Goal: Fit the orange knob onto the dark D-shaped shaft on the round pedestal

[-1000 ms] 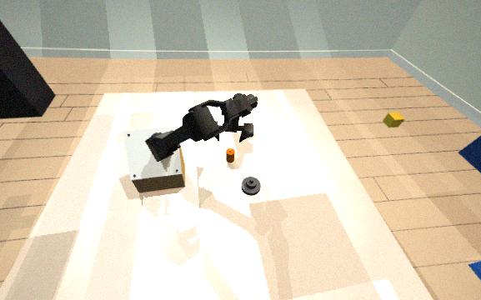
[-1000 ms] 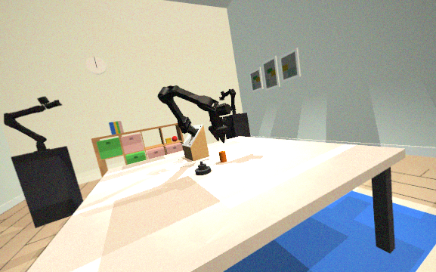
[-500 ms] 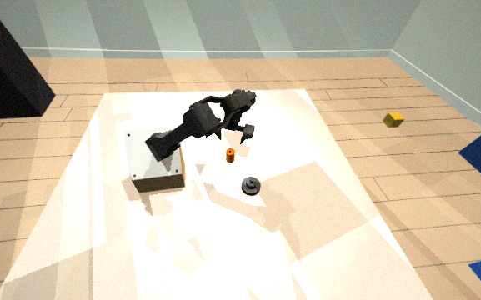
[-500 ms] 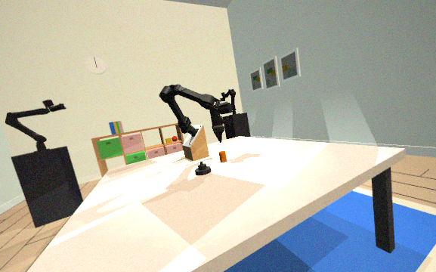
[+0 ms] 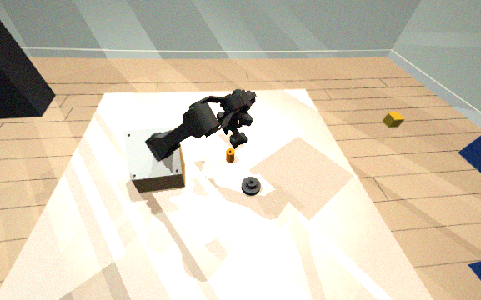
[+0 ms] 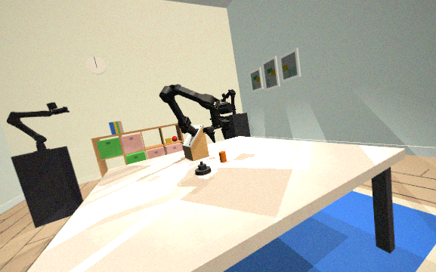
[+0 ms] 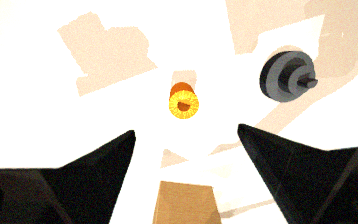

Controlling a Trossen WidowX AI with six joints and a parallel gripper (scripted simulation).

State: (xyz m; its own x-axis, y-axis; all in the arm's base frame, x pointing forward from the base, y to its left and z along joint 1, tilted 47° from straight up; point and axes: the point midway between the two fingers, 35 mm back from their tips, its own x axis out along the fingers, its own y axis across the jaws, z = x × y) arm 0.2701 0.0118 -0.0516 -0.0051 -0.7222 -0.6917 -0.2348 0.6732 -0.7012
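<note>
Right now my gripper tip is 100 mm above the orange knob. Also, from my gripper tip: dark round pedestal 60 mm ahead, 170 mm to the right, 100 mm below.
</note>
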